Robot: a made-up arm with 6 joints. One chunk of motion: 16 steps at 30 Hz.
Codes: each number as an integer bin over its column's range. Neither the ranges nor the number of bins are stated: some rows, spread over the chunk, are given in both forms.
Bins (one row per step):
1: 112 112 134 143 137 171
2: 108 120 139 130 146 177
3: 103 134 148 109 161 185
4: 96 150 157 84 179 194
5: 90 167 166 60 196 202
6: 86 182 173 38 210 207
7: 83 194 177 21 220 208
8: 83 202 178 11 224 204
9: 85 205 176 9 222 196
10: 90 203 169 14 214 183
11: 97 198 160 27 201 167
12: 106 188 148 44 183 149
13: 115 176 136 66 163 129
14: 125 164 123 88 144 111
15: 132 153 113 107 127 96
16: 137 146 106 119 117 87
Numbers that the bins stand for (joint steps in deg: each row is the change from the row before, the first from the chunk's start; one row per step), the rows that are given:
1: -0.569 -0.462 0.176 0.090 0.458 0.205
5: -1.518 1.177 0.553 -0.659 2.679 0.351
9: -1.733 2.310 0.671 -1.119 3.658 0.322
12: -0.827 1.803 0.341 -0.803 2.189 0.101
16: 0.510 0.551 -0.153 -0.127 -0.295 -0.191
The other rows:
2: -0.741 -0.224 0.235 -0.027 0.796 0.233
3: -0.957 0.194 0.341 -0.217 1.361 0.271
4: -1.259 0.671 0.447 -0.442 2.039 0.313
6: -1.690 1.624 0.635 -0.857 3.206 0.374
7: -1.820 1.982 0.682 -1.011 3.582 0.379
8: -1.820 2.220 0.694 -1.101 3.733 0.360
10: -1.518 2.250 0.588 -1.074 3.356 0.261
11: -1.216 2.101 0.482 -0.956 2.867 0.186
13: -0.439 1.445 0.200 -0.605 1.436 0.007
14: -0.008 1.088 0.047 -0.406 0.721 -0.078
15: 0.294 0.760 -0.071 -0.235 0.081 -0.148

